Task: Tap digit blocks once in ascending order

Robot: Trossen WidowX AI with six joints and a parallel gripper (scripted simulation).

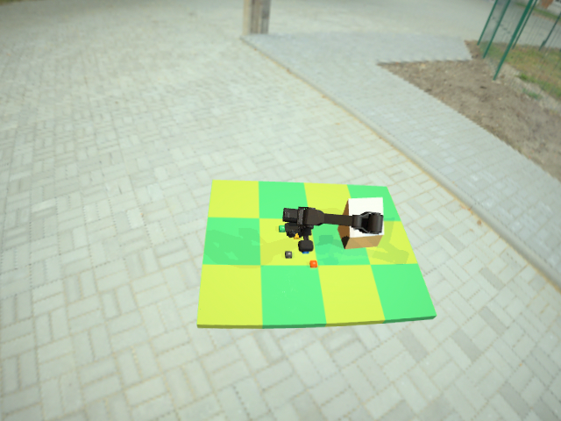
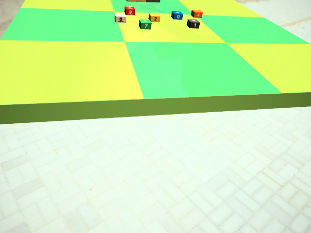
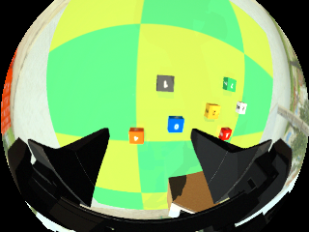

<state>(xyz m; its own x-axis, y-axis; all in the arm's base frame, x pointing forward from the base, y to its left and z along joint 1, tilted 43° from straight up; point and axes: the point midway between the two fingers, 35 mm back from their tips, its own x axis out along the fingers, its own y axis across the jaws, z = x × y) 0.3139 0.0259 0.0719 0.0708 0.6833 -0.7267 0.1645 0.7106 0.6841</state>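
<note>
Right now my gripper tip is 60 mm past the blue block, 50 mm to the left of it and 120 mm above it. From my gripper tip the other things lie so: yellow block (40 mm behind, 140 mm to the right, 120 mm below); then orange block (70 mm behind, 40 mm to the left, 120 mm below); then black block (30 mm ahead, 40 mm to the right, 120 mm below).
</note>
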